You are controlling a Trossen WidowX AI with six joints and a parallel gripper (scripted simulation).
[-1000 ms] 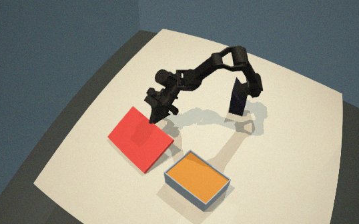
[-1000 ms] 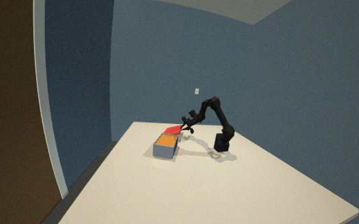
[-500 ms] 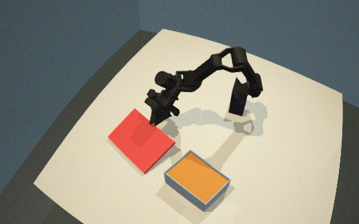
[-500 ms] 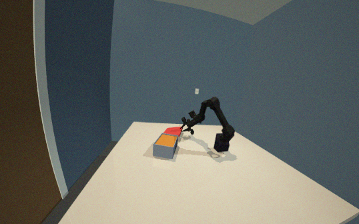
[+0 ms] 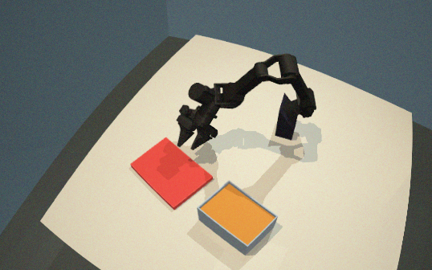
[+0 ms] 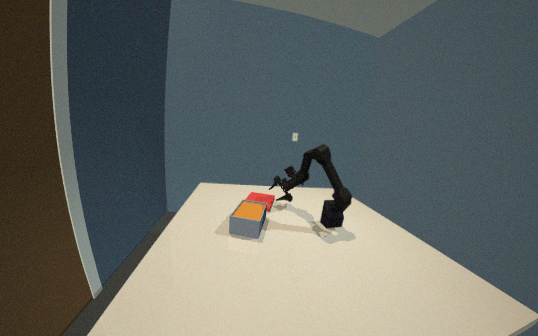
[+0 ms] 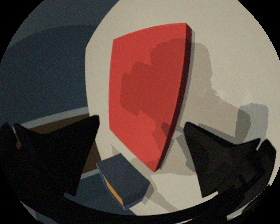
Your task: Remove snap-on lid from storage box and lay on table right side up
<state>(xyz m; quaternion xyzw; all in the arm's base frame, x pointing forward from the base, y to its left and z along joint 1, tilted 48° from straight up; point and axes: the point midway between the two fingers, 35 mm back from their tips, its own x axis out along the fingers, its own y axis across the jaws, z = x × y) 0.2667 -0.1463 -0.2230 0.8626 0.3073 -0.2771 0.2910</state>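
Right now the red lid is 8 cm ahead of my gripper tip, 5 cm below it and 2 cm to the right of it. Round my gripper tip: storage box (27 cm to the left, 16 cm ahead, 2 cm below).
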